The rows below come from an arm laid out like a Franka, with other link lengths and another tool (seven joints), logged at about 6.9 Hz.
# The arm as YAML. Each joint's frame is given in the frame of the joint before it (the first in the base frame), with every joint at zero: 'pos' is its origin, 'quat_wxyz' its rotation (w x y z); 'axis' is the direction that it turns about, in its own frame. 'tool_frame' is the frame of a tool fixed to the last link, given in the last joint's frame.
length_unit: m
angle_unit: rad
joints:
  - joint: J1
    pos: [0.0, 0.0, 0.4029]
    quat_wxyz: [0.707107, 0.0, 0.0, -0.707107]
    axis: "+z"
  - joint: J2
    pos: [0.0, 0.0, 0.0]
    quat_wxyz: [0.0, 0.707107, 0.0, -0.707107]
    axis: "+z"
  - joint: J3
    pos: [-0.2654, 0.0, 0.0]
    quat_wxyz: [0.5, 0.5, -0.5, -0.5]
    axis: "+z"
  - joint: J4
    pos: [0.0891, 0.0, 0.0]
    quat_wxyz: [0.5, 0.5, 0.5, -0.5]
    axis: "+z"
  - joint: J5
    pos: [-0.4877, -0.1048, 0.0]
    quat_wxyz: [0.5, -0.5, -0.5, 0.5]
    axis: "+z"
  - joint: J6
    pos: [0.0, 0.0, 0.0]
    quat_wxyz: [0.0, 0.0, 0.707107, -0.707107]
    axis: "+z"
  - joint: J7
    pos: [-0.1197, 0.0, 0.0]
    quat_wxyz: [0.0, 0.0, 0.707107, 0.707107]
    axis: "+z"
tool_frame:
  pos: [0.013, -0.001, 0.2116]
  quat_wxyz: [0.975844, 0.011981, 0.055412, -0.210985]
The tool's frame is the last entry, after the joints.
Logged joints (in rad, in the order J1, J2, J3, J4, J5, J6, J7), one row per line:
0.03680, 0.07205, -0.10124, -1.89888, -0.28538, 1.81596, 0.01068
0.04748, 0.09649, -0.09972, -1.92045, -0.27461, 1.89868, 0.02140
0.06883, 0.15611, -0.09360, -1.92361, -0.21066, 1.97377, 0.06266
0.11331, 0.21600, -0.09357, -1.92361, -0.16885, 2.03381, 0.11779
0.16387, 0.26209, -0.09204, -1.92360, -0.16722, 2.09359, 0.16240
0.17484, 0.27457, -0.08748, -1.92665, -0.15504, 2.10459, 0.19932
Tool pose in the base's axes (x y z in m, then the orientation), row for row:
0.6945, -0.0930, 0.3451, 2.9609, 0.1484, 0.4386
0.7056, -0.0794, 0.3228, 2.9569, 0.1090, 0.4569
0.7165, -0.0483, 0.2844, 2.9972, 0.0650, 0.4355
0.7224, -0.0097, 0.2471, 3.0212, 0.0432, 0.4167
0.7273, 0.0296, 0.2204, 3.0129, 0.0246, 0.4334
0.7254, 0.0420, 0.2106, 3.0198, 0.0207, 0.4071
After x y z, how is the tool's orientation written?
As angles about the fixed x, y, z axes (roll, pitch, yaw), in radians.
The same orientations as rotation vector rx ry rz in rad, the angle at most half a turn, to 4 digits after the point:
2.8549, 0.6565, -0.1548
2.8561, 0.6793, -0.0944
2.9142, 0.6520, -0.0481
2.9488, 0.6274, -0.0261
2.9397, 0.6496, 0.0055
2.9554, 0.6120, 0.0066

